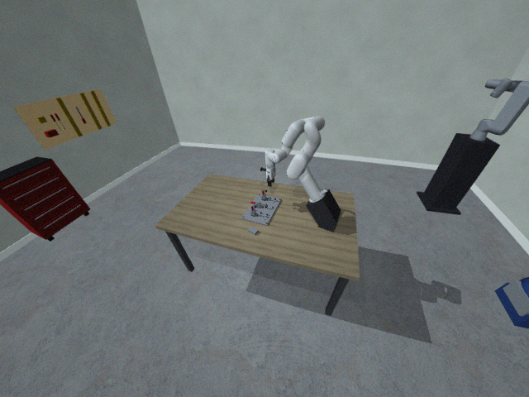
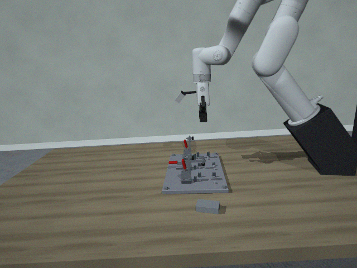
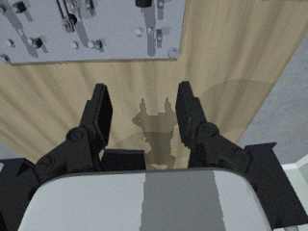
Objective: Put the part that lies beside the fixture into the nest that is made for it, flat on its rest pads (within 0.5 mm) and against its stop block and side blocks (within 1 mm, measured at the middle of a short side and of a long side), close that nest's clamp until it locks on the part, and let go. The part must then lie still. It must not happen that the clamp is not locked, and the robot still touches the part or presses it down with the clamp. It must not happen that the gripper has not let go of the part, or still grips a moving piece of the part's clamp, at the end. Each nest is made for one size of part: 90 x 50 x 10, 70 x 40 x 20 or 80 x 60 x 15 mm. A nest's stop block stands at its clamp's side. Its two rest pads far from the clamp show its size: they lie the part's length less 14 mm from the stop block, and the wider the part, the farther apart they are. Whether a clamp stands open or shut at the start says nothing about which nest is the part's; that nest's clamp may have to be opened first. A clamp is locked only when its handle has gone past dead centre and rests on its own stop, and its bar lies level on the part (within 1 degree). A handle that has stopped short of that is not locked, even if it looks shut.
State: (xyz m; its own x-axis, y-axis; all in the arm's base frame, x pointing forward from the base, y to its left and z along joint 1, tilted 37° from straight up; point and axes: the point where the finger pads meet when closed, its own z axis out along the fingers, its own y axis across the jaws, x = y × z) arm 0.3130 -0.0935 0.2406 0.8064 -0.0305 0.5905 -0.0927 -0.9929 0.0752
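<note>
Now: the flat grey block 37 cm to the left of my hand, 21 cm below it and 5 cm ahead of it. Round my hand: grey fixture plate: 21 cm below, 10 cm to the left, 6 cm ahead.
</note>
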